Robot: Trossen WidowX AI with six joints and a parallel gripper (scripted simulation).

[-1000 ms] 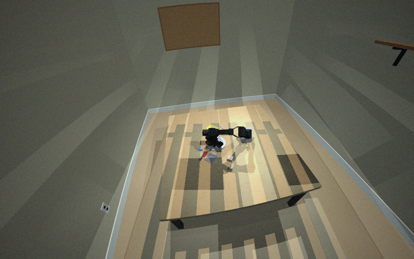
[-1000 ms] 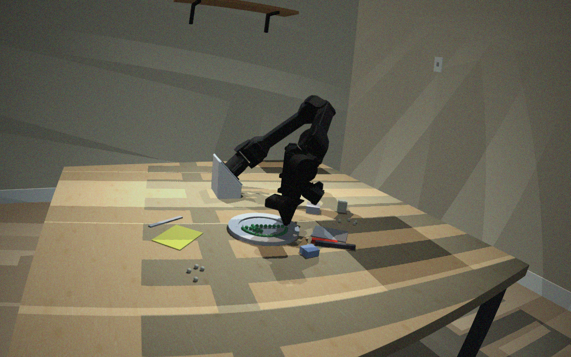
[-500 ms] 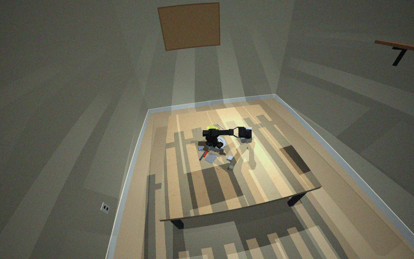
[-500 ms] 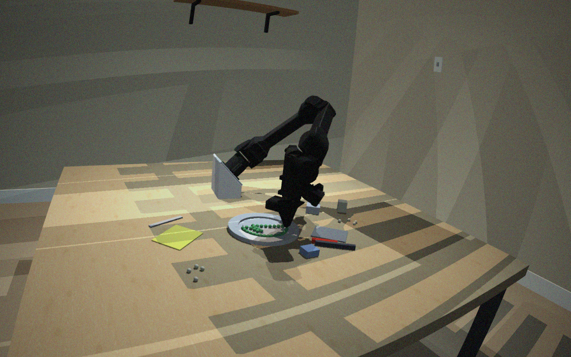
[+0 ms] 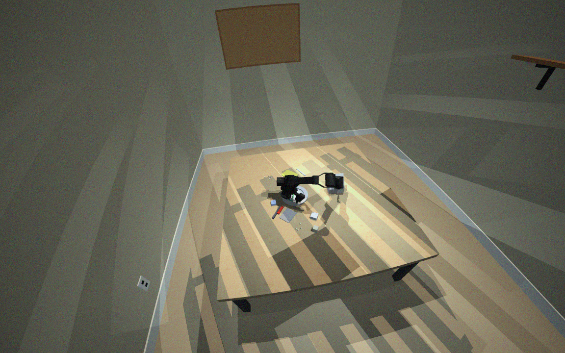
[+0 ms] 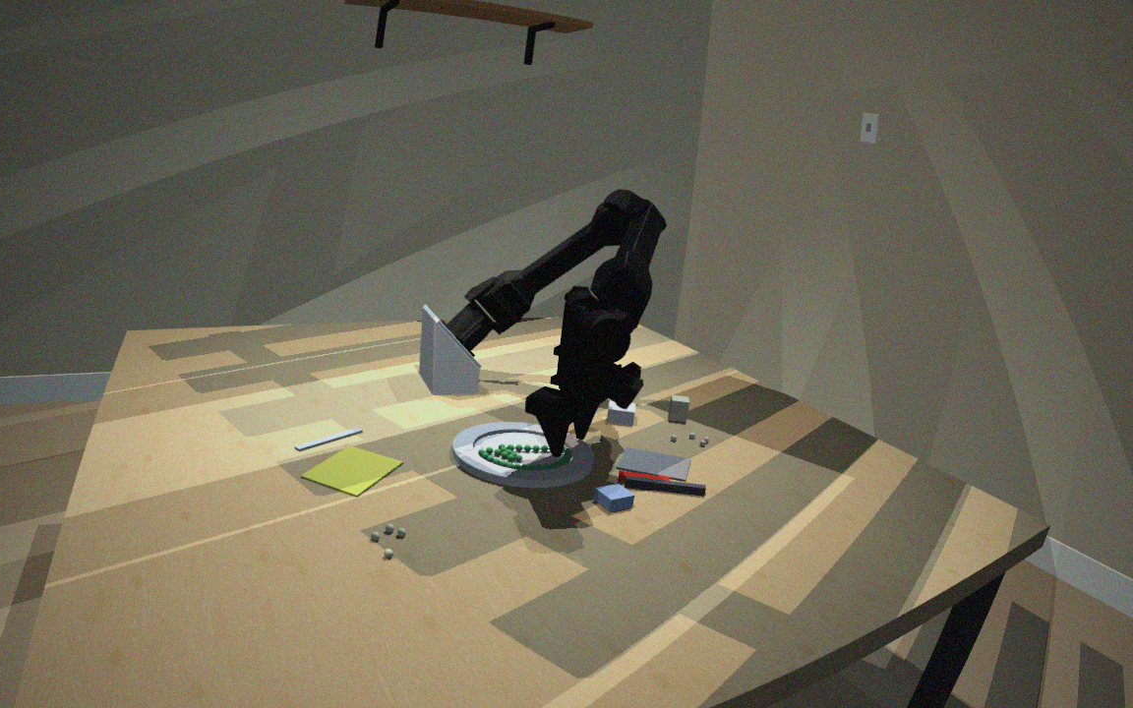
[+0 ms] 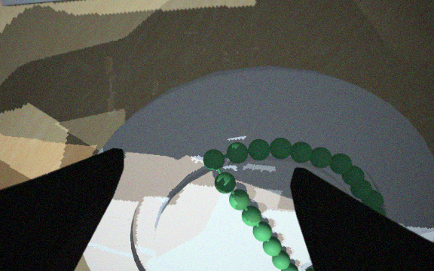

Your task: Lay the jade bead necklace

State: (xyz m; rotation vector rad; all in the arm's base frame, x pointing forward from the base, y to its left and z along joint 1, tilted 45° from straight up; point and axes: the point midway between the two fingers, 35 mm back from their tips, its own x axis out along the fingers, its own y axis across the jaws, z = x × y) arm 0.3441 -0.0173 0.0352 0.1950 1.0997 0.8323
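My gripper tip is now 30 mm past the round grey bead board, 60 mm to the left of it and 10 mm above it. The rest, counted from my gripper tip: grey plate: 70 mm ahead, 110 mm to the left, 20 mm below; then blue block: 140 mm ahead, 20 mm to the right, 10 mm below; then red and black pen: 120 mm ahead, 60 mm to the left, 10 mm below.
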